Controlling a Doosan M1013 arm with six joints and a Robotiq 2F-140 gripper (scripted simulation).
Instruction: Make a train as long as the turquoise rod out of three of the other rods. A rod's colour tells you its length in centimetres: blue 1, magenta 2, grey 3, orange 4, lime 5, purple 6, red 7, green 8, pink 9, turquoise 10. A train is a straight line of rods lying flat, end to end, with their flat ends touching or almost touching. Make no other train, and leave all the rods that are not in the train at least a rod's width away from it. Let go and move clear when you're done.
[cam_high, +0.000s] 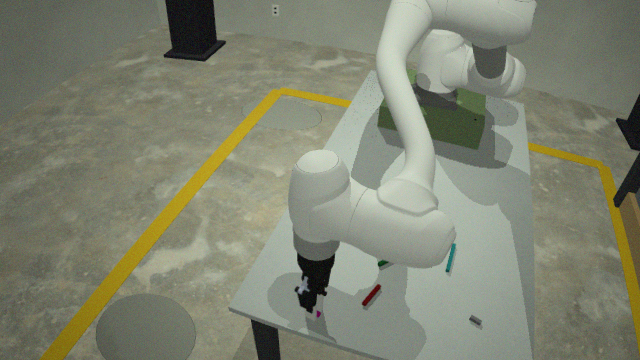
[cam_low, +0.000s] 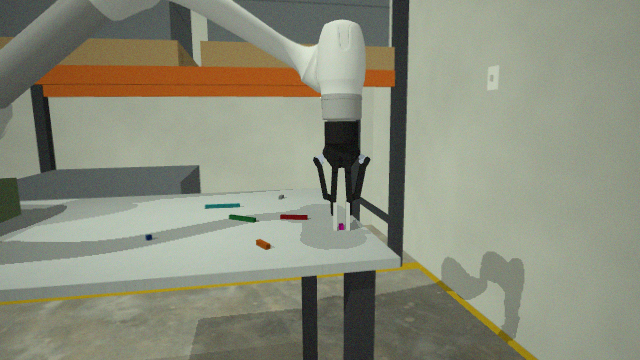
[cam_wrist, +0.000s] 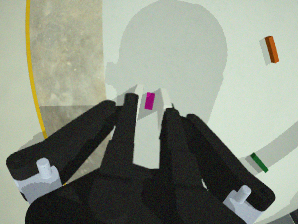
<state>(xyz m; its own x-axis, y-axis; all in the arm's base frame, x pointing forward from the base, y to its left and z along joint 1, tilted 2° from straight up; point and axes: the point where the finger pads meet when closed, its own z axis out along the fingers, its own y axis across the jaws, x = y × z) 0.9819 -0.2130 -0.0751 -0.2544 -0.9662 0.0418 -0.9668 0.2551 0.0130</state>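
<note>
My hand is 30 mm above the magenta rod and 10 mm to the right of it. From my hand the other things lie so: orange rod (190 mm behind, 70 mm to the right, 30 mm below); green rod (220 mm behind, 150 mm to the left, 30 mm below); red rod (120 mm to the left, 90 mm behind, 30 mm below).
</note>
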